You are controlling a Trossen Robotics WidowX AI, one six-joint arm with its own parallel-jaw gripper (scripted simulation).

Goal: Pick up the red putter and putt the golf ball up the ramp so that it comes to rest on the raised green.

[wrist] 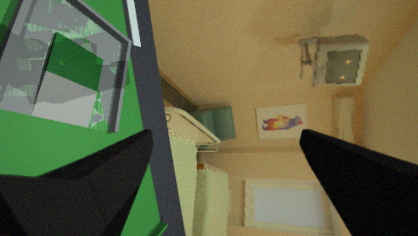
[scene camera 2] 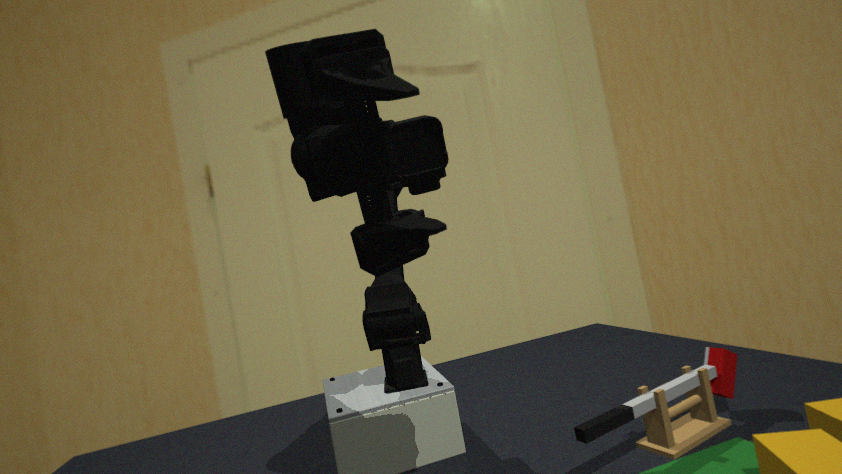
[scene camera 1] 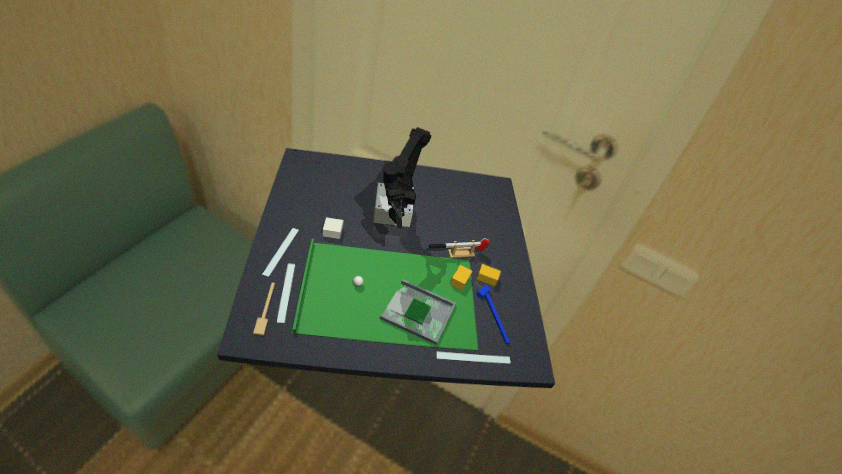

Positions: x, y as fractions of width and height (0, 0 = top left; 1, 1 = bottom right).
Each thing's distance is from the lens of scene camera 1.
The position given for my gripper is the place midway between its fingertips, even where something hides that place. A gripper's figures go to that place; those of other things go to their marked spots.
my gripper (scene camera 1: 0.48, 0.47): 1.76 m
green mat (scene camera 1: 0.39, 0.65): 1.90 m
